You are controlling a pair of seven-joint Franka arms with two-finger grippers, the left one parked.
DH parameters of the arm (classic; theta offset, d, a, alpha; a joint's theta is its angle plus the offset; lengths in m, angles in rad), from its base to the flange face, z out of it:
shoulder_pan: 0 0.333 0 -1.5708
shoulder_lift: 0 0 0 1.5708
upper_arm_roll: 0 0.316 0.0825 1.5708
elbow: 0 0 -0.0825 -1.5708
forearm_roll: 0 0.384 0 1.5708
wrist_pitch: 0 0 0.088 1.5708
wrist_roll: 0 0.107 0 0
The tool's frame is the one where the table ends.
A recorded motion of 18 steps. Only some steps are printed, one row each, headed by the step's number.
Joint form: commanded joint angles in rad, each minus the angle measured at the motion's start. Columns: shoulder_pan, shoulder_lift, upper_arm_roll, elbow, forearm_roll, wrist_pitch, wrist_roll.
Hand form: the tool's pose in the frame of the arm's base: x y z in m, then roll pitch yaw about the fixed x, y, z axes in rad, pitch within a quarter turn. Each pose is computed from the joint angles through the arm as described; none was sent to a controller.
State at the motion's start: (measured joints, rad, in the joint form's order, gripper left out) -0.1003 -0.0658 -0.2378 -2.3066 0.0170 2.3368 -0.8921
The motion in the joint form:
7: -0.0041 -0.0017 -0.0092 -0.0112 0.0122 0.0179 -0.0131
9: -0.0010 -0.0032 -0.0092 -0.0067 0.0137 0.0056 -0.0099
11: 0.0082 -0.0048 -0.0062 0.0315 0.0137 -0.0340 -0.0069
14: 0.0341 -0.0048 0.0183 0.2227 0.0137 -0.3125 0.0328
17: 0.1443 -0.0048 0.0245 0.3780 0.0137 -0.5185 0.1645
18: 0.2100 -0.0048 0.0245 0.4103 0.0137 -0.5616 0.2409
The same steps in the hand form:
7: 0.4791 -0.1757 0.3784 3.0856 -0.0937 0.5366
9: 0.4796 -0.1742 0.3800 3.0919 -0.0912 0.5354
11: 0.4876 -0.1704 0.3942 3.0926 -0.0922 0.5455
14: 0.5102 -0.1497 0.4573 -3.1202 -0.0385 0.5603
17: 0.5280 -0.0901 0.5132 -3.0808 0.0015 0.5510
18: 0.5323 -0.0553 0.5249 -3.0744 0.0145 0.5420

